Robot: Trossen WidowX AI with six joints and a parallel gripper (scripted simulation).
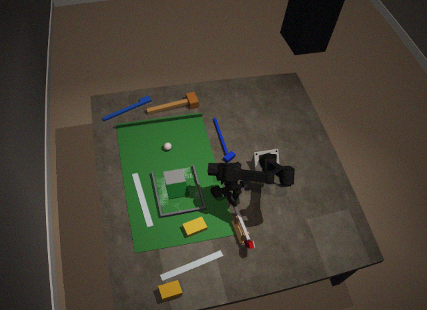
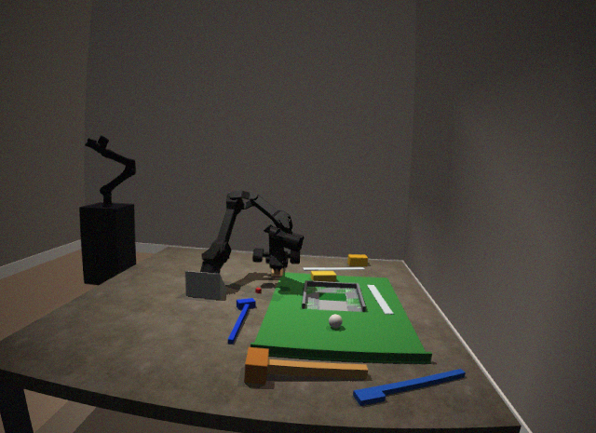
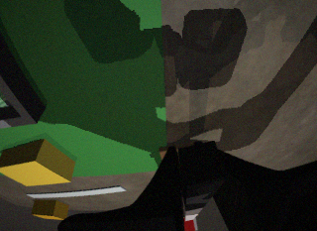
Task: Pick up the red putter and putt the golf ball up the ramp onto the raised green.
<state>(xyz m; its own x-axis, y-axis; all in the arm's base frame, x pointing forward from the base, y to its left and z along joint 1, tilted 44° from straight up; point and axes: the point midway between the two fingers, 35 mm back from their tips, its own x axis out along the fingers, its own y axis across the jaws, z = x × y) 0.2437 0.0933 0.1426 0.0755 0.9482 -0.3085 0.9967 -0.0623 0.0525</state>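
Now: gripper tip 110 mm to the right of the red putter, 20 mm below it and 10 mm past it. Also, from my gripper tip: small red cube: 130 mm to the right, 60 mm behind, 40 mm below; white golf ball: 410 mm to the right, 210 mm ahead, 30 mm below; wooden stand: 130 mm to the left, 20 mm below.
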